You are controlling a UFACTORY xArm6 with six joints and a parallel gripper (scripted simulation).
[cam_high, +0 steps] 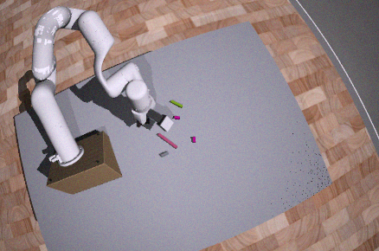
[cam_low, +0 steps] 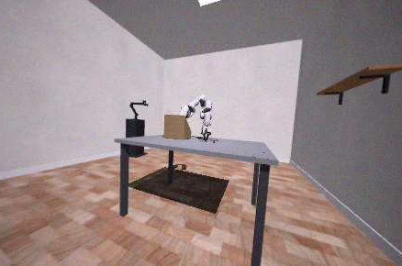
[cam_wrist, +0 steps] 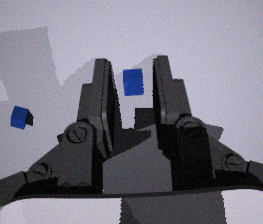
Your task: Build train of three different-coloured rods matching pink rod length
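Right now the grey rod is 1 cm behind my hand, 16 cm to the right of it and 2 cm below it. Also, from my hand: lime rod (13 cm ahead, 2 cm below); then pink rod (3 cm ahead, 12 cm to the right, 2 cm below).
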